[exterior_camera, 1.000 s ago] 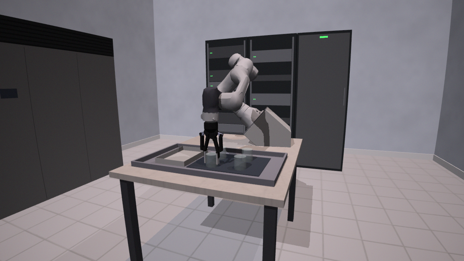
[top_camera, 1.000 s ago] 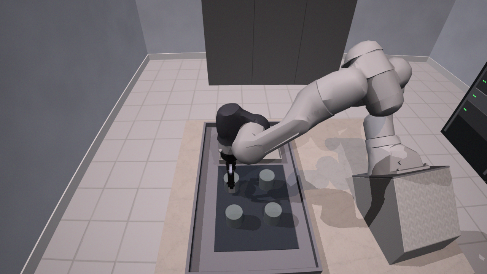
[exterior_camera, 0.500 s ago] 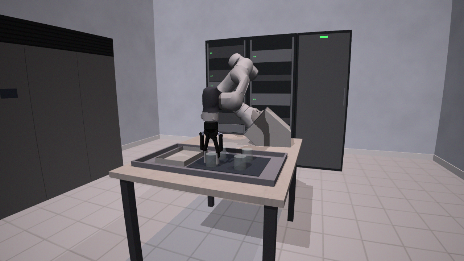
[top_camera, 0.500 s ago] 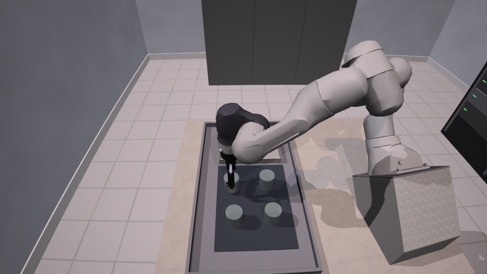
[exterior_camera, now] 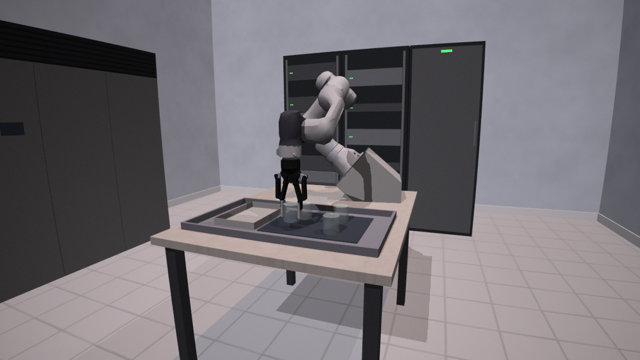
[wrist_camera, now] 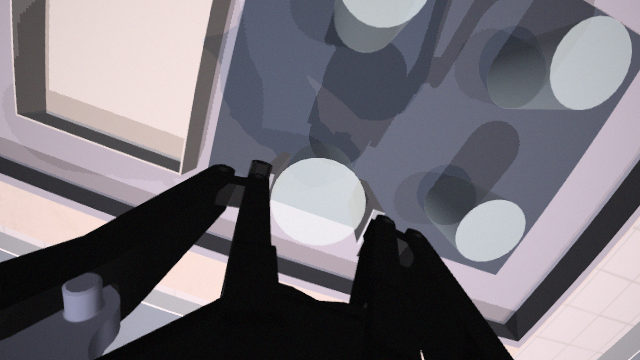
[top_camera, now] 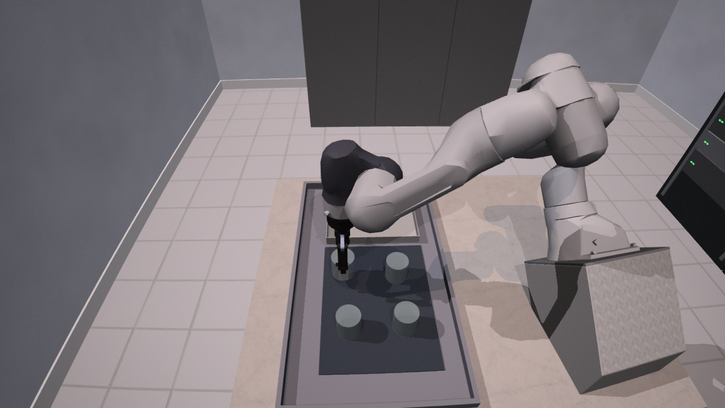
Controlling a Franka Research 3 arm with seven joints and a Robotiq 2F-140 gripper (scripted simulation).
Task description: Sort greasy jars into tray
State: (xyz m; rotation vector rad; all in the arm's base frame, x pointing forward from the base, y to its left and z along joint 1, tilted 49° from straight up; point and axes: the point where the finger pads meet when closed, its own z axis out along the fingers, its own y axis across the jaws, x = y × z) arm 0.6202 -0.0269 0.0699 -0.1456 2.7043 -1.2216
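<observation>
My hand is 90 mm past the shallow tray, 240 mm to the left of it and 70 mm above it. Also, from my hand: dark drying mat (90 mm behind, 80 mm to the left, 80 mm below).
</observation>
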